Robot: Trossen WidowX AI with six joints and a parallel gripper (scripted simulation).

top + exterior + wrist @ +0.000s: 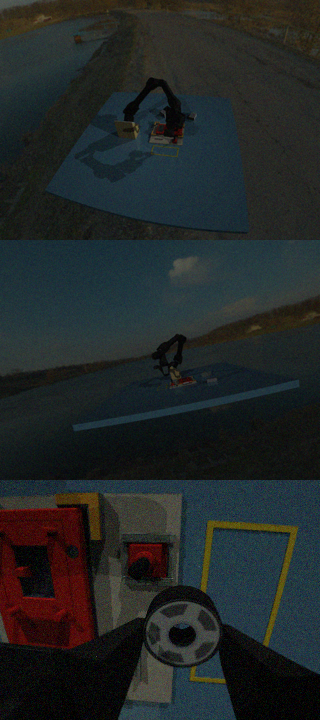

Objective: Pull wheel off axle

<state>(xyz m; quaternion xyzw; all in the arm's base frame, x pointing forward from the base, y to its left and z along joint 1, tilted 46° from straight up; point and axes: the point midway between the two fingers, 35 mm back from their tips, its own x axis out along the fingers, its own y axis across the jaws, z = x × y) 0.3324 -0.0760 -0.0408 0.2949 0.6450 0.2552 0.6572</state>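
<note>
My gripper tip is now 20 mm short of the axle, 30 mm to the right of it and 70 mm above it. Round my gripper tip: wheel: right at my gripper tip; then grey fixture plate: 30 mm behind, 130 mm to the left, 90 mm below.
</note>
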